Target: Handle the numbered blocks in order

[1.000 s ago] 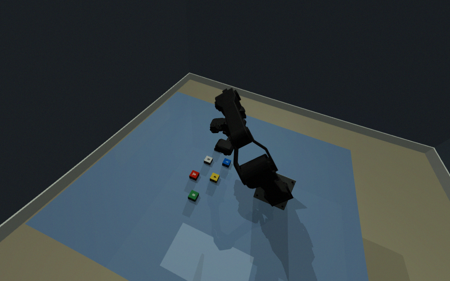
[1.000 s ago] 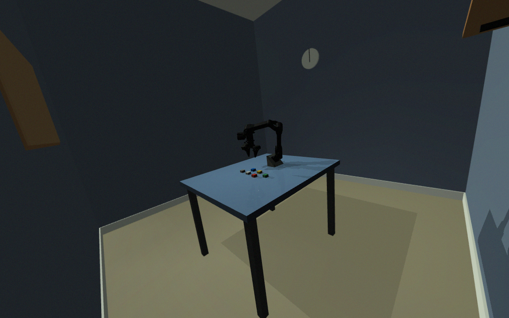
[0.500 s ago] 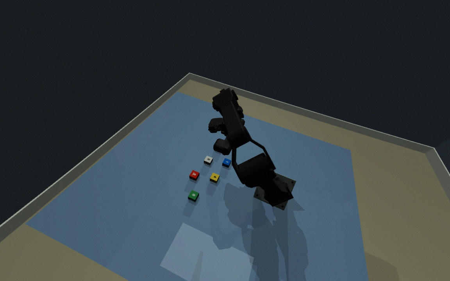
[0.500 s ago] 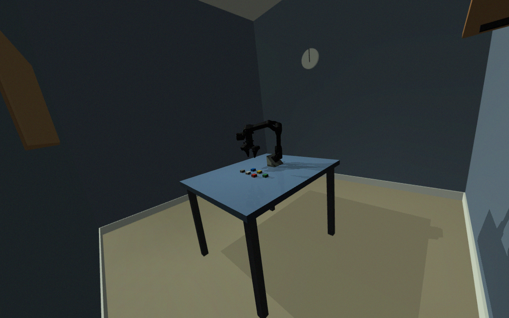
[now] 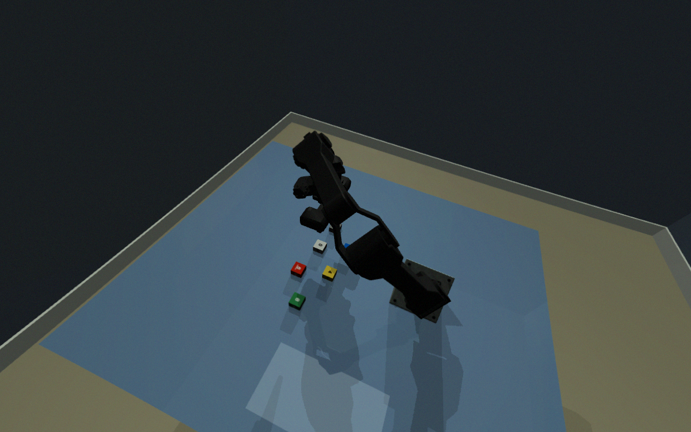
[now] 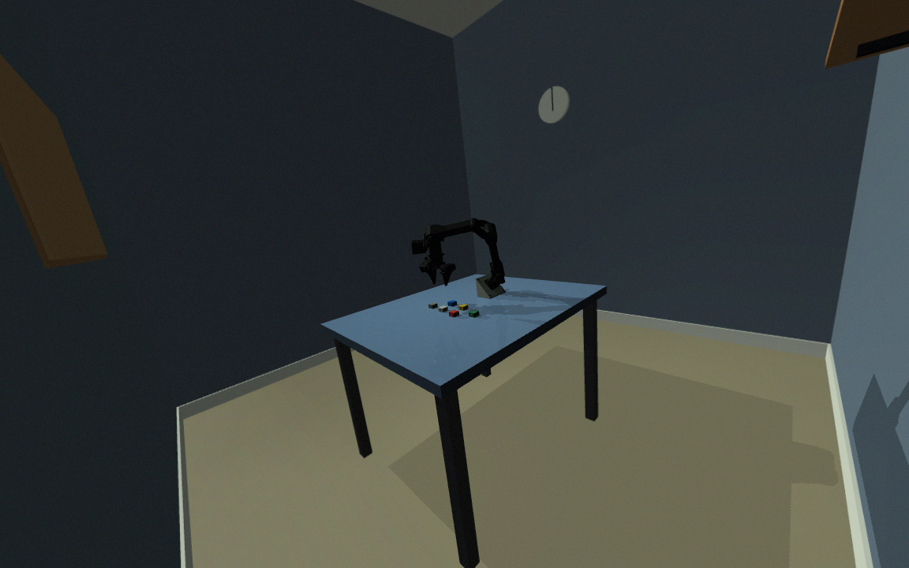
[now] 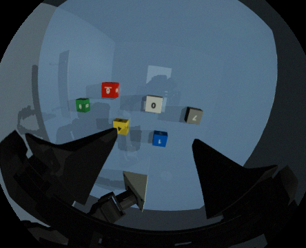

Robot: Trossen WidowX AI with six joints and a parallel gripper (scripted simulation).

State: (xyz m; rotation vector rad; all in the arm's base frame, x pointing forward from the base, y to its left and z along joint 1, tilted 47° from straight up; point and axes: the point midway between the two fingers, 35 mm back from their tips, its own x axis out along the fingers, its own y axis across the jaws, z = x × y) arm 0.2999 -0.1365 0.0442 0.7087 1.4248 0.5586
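Now: the white block 10 mm ahead of my gripper tip, 10 mm to the left of it and 110 mm below it. Round my gripper tip: yellow block: 50 mm behind, 80 mm to the left, 110 mm below; then blue block: 80 mm behind, 10 mm to the right, 110 mm below; then grey block: 10 mm behind, 80 mm to the right, 110 mm below.
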